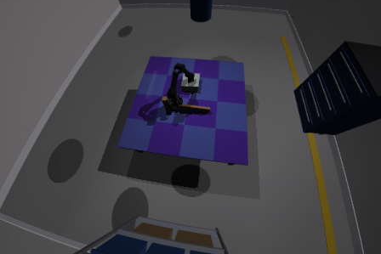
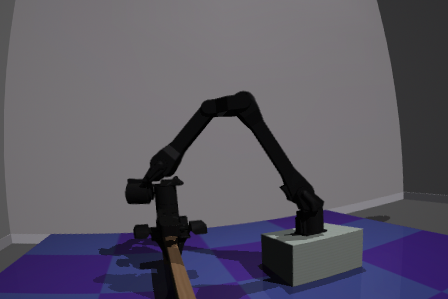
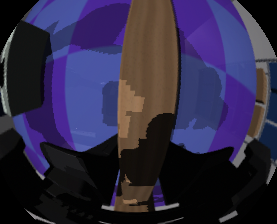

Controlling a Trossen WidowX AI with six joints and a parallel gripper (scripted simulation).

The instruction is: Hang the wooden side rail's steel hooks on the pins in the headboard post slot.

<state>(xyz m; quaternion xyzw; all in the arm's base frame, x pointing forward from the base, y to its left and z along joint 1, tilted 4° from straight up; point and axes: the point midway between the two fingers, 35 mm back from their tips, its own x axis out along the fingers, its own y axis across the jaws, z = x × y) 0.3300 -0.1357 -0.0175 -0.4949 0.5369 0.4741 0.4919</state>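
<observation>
My gripper tip is 1 cm past the wooden headboard post, 10 cm to the left of it and 4 cm below it.
</observation>
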